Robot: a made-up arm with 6 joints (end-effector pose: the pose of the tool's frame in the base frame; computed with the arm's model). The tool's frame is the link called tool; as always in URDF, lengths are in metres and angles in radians. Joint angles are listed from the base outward.
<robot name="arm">
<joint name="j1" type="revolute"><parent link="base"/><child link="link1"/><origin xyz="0 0 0.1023"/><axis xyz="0 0 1"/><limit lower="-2.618" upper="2.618"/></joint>
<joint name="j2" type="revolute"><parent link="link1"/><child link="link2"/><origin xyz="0 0 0"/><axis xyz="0.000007 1 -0.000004"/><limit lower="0" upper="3.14"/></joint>
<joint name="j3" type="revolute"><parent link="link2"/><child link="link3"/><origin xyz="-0.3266 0 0.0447"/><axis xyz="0.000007 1 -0.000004"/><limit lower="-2.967" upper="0"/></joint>
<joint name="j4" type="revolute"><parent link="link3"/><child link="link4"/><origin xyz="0.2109 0 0.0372"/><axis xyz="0.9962 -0.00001 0.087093"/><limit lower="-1.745" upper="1.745"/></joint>
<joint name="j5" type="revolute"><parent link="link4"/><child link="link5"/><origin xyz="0 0 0"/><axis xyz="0.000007 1 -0.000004"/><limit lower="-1.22" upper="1.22"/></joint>
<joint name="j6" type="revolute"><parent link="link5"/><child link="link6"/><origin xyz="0.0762 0 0.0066"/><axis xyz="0.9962 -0.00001 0.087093"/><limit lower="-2.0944" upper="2.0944"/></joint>
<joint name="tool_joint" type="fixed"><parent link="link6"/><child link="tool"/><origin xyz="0 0 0" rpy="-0.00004 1.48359 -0.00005"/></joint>
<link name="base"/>
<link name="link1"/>
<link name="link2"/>
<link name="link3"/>
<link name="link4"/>
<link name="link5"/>
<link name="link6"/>
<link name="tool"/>
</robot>
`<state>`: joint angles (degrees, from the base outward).
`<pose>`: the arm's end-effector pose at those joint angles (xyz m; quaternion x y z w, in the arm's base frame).
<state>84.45 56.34 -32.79 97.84 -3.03 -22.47</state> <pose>0.0171 0.1356 0.3239 -0.0492 0.8123 0.5680 0.1227</pose>
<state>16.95 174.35 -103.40 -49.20 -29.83 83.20</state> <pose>0.4538 0.1684 -0.1477 0.0948 0.9060 0.3294 0.2483</pose>
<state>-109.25 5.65 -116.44 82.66 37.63 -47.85</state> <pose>0.1925 0.4107 0.4200 -0.2589 0.2438 -0.6205 0.6989</pose>
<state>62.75 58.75 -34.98 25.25 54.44 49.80</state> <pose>0.0225 0.1017 0.2861 0.0097 -0.9705 -0.2264 0.0826</pose>
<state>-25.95 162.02 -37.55 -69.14 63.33 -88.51</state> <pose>0.1498 -0.1440 -0.0522 0.7588 -0.2035 -0.4120 0.4617</pose>
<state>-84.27 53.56 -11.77 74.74 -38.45 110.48</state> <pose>-0.0377 -0.0837 0.2529 0.4719 -0.6680 0.2052 0.5375</pose>
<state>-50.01 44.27 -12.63 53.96 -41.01 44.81</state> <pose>0.0083 -0.0730 0.2838 0.7035 0.0421 0.0559 0.7073</pose>
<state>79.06 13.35 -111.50 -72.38 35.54 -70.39</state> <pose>-0.0296 -0.3764 0.4883 -0.0871 0.2761 -0.4766 0.8301</pose>
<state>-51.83 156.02 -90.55 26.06 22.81 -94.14</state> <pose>0.2880 -0.3453 -0.0567 -0.1623 0.9801 -0.0255 0.1118</pose>
